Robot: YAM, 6 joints.
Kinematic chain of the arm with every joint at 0, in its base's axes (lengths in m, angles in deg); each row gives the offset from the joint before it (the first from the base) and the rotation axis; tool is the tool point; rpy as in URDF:
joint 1: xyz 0 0 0.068 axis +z
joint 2: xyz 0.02 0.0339 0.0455 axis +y
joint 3: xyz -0.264 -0.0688 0 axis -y
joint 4: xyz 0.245 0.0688 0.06 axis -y
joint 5: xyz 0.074 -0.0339 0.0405 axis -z
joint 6: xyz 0.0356 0 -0.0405 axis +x
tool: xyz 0 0 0 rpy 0 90 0
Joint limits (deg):
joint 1: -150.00..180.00
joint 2: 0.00..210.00
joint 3: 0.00..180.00
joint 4: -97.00..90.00
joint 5: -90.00..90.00
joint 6: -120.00..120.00
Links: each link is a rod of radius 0.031 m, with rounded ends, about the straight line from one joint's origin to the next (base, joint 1, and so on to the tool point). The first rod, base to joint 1, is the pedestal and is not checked.
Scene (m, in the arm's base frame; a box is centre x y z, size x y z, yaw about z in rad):
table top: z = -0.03
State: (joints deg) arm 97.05 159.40 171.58 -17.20 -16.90 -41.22
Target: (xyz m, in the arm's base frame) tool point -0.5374 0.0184 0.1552
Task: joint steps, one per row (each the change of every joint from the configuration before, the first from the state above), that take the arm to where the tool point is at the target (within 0.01 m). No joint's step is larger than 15 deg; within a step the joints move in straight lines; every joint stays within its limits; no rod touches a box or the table.
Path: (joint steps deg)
1: 13.25 -1.93 -6.29 -5.96 -1.07 0.00
2: 13.25 -1.94 -6.29 -5.95 -1.08 0.00
3: 13.24 -1.93 -6.28 -5.96 -1.07 0.00
4: 13.25 -1.93 -6.29 -5.95 -1.07 0.00
5: 13.25 -1.93 -6.29 -5.96 -1.07 0.00
6: 13.25 -1.94 -6.29 -5.95 -1.08 0.00

